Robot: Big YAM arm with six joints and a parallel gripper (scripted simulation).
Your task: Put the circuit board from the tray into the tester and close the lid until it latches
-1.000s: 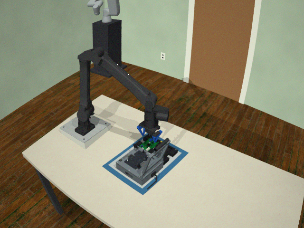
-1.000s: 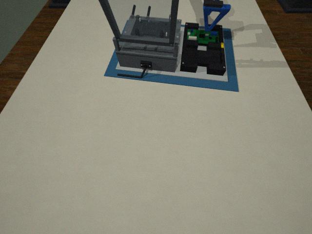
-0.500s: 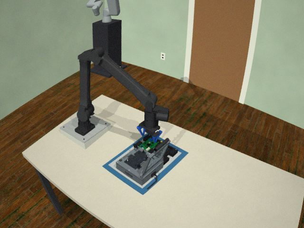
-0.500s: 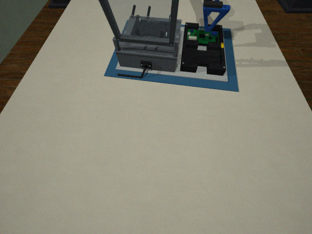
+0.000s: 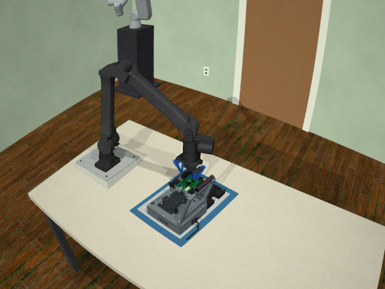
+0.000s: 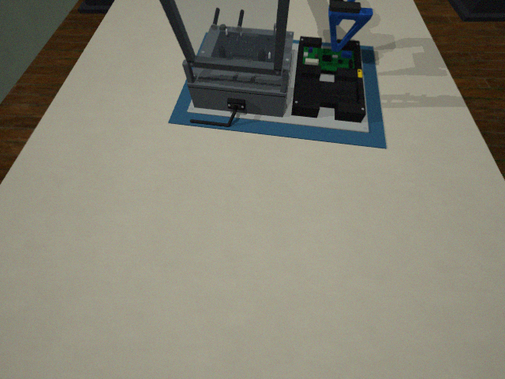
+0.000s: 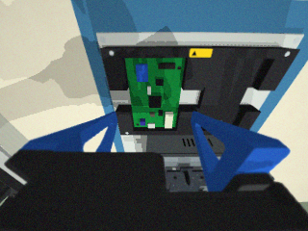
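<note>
Right now the green circuit board is 50 mm below my hand. Round my hand: tester lid (160 mm ahead, 190 mm to the right, 110 mm above).
</note>
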